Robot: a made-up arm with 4 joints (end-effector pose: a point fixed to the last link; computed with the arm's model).
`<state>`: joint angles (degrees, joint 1 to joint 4).
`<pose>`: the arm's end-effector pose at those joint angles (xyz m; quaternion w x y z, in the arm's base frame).
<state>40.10 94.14 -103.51 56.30</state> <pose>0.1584 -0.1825 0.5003 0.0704 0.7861 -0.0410 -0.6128</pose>
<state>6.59 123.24 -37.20 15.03</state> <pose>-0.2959 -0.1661 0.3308 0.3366 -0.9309 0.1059 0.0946</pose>
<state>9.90 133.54 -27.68 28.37</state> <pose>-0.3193 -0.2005 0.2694 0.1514 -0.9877 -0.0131 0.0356</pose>
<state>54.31 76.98 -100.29 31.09</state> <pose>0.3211 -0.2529 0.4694 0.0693 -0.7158 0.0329 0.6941</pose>
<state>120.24 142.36 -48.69 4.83</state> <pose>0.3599 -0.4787 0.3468 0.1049 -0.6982 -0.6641 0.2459</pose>
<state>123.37 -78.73 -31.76 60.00</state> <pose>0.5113 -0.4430 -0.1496 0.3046 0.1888 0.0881 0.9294</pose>
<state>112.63 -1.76 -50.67 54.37</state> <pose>0.7040 -0.2489 -0.0407 0.1574 -0.1361 -0.4157 0.8854</pose>
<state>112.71 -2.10 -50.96 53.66</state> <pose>0.7046 -0.2458 -0.0424 0.1552 -0.1321 -0.4087 0.8896</pose>
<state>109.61 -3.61 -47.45 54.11</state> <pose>0.6810 -0.2978 -0.0527 0.2107 -0.1439 -0.3990 0.8807</pose>
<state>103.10 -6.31 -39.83 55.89</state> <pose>0.6126 -0.3998 -0.0687 0.3246 -0.1748 -0.3827 0.8471</pose>
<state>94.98 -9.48 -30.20 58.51</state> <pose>0.4956 -0.5024 -0.0816 0.4579 -0.2183 -0.3561 0.7848</pose>
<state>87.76 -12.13 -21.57 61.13</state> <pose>0.3697 -0.5627 -0.0862 0.5647 -0.2605 -0.3251 0.7124</pose>
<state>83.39 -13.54 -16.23 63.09</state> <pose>0.2867 -0.5828 -0.0857 0.6227 -0.2895 -0.3044 0.6601</pose>
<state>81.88 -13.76 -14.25 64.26</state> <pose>0.2566 -0.5869 -0.0847 0.6406 -0.3040 -0.3001 0.6380</pose>
